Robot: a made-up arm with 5 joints. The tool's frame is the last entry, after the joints.
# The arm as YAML. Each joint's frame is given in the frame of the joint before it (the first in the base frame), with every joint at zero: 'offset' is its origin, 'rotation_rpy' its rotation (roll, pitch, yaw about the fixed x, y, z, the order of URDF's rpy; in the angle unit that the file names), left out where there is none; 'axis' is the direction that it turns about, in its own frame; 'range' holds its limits. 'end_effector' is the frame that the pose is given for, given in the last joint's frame.
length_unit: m
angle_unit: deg
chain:
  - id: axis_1
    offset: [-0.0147, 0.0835, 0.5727]
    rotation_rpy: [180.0, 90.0, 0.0]
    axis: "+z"
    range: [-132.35, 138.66]
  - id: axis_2
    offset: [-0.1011, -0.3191, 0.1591]
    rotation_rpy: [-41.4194, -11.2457, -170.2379]
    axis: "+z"
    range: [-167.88, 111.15]
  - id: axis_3
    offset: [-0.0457, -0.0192, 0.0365]
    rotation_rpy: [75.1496, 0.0, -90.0]
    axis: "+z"
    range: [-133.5, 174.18]
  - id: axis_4
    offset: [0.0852, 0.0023, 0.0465]
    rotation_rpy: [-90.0, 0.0, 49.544]
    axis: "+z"
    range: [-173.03, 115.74]
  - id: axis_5
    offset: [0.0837, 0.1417, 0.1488]
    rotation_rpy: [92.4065, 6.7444, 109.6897]
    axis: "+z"
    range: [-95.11, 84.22]
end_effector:
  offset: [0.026, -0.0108, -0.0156]
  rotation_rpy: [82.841, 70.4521, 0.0]
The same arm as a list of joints. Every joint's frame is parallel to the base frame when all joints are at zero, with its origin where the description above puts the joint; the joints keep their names.
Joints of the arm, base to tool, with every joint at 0 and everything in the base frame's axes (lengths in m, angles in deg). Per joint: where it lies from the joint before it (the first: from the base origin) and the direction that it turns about. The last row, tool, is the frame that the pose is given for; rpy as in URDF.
axis_1: origin -0.0147 0.0835 0.5727 axis -x
axis_2: origin -0.1591 0.3191 0.1011 axis -0.735489 0.627191 -0.256296
axis_3: origin -0.0304 0.0007 -0.0535 axis -z
axis_4: origin -0.057 -0.0633 -0.0465 axis +y
axis_5: origin -0.0837 0.1488 0.1417 axis -0.942362 -0.041698 0.331987
tool: origin 0.0234 -0.0131 0.0178 rpy 90 0 0
Joint limits (deg, base to tool): -132.35..138.66 -167.88..111.15 -133.5..174.18 -173.03..115.74 -95.11..84.22

